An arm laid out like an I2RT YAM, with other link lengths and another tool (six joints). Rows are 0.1 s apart.
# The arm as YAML. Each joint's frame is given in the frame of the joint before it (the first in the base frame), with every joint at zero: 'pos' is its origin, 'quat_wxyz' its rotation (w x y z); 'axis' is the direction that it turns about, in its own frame. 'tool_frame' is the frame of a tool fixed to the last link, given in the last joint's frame.
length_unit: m
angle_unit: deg
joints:
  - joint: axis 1
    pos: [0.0, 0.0, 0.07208]
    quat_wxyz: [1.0, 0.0, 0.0, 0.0]
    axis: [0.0, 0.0, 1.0]
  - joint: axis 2
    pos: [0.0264, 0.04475, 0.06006]
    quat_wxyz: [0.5, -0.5, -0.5, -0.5]
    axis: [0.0, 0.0, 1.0]
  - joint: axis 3
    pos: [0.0, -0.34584, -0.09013]
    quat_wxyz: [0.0, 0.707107, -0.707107, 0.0]
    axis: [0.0, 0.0, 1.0]
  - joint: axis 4
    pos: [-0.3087, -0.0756, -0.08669]
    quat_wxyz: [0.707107, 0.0, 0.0, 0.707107]
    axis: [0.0, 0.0, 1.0]
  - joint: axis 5
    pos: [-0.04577, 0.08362, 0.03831]
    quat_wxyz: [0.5, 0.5, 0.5, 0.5]
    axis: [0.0, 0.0, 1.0]
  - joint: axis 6
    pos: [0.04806, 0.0, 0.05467]
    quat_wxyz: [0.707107, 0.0, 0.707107, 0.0]
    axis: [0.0, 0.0, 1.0]
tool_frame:
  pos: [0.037, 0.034, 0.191]
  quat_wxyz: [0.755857, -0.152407, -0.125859, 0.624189]
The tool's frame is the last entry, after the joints.
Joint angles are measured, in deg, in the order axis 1, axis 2, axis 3, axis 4, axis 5, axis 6. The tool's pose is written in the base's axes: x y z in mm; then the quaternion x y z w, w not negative. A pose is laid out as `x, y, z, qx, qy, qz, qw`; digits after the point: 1 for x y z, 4 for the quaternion.
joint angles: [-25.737, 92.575, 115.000, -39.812, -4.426, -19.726]
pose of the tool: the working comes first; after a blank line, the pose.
Where each joint sits with the arm in this pose, in the base's axes (m; each line is computed from the numbers above, not from the rounded line before):
axis 1: 0.0000 0.0000 0.0721
axis 2: 0.0432 0.0288 0.1321
axis 3: 0.0181 -0.0591 0.4776
axis 4: 0.2868 -0.0924 0.6653
axis 5: 0.3544 -0.1675 0.6840
axis 6: 0.3824 -0.1769 0.6175
the tool: 0.5578 -0.2667 0.6043

557.8, -266.7, 604.3, -0.6364, 0.6275, -0.4420, 0.0767
